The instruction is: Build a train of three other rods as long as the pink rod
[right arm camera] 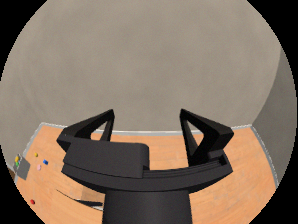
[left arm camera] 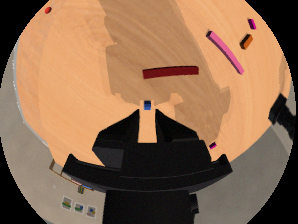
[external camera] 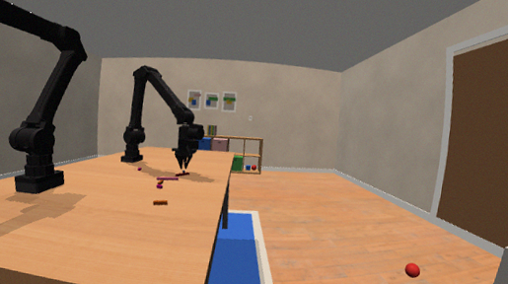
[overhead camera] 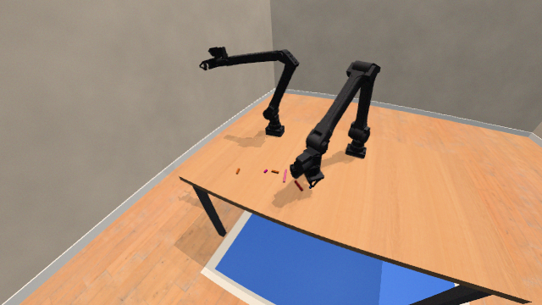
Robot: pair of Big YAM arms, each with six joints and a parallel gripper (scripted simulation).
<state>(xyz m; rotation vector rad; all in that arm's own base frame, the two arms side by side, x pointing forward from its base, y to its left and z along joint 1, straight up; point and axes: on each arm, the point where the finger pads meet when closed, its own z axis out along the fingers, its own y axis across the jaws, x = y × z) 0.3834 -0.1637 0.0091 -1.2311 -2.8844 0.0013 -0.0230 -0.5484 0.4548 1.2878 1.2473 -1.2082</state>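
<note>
Right now the tiny blue rod is 2 cm below my left hand. Round my left hand: red rod: 2 cm ahead, 6 cm to the right, 2 cm below; pink rod: 2 cm behind, 15 cm to the right, 2 cm below.
</note>
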